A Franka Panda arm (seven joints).
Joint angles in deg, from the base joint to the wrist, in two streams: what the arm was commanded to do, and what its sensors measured. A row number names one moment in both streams.
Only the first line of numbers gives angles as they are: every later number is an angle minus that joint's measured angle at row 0.
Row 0, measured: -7.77 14.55 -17.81 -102.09 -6.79 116.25 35.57
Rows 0 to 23, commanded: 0.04 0.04 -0.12 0.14 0.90 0.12 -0.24; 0.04 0.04 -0.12 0.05 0.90 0.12 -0.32; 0.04 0.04 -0.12 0.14 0.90 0.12 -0.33; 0.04 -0.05 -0.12 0.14 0.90 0.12 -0.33; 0.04 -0.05 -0.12 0.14 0.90 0.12 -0.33; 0.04 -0.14 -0.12 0.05 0.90 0.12 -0.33; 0.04 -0.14 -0.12 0.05 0.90 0.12 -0.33; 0.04 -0.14 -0.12 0.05 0.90 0.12 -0.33; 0.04 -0.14 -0.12 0.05 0.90 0.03 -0.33; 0.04 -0.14 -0.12 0.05 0.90 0.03 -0.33; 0.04 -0.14 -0.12 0.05 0.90 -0.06 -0.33; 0.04 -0.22 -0.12 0.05 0.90 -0.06 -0.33; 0.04 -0.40 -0.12 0.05 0.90 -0.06 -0.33; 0.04 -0.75 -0.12 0.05 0.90 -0.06 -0.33; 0.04 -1.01 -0.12 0.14 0.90 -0.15 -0.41; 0.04 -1.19 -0.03 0.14 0.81 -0.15 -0.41; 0.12 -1.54 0.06 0.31 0.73 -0.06 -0.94; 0.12 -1.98 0.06 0.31 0.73 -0.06 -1.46; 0.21 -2.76 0.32 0.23 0.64 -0.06 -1.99; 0.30 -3.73 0.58 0.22 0.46 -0.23 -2.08; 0.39 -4.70 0.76 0.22 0.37 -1.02 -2.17; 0.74 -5.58 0.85 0.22 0.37 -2.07 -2.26; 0.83 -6.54 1.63 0.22 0.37 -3.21 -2.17; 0.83 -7.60 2.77 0.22 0.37 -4.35 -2.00
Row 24, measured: 0.68 -3.66 0.47 0.74 0.00 -0.93 -0.99
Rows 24 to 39, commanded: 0.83 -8.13 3.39 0.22 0.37 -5.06 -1.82; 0.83 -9.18 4.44 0.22 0.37 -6.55 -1.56; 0.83 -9.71 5.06 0.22 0.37 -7.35 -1.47; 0.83 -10.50 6.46 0.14 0.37 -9.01 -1.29; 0.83 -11.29 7.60 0.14 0.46 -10.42 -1.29; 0.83 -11.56 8.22 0.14 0.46 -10.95 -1.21; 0.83 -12.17 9.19 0.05 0.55 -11.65 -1.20; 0.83 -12.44 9.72 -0.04 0.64 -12.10 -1.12; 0.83 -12.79 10.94 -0.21 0.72 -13.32 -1.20; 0.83 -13.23 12.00 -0.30 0.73 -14.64 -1.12; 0.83 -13.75 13.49 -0.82 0.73 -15.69 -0.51; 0.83 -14.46 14.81 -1.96 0.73 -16.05 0.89; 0.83 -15.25 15.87 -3.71 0.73 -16.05 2.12; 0.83 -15.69 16.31 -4.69 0.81 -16.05 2.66; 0.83 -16.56 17.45 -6.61 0.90 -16.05 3.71; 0.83 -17.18 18.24 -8.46 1.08 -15.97 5.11
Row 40, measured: 1.42 -13.53 15.38 -2.12 0.25 -15.92 1.82
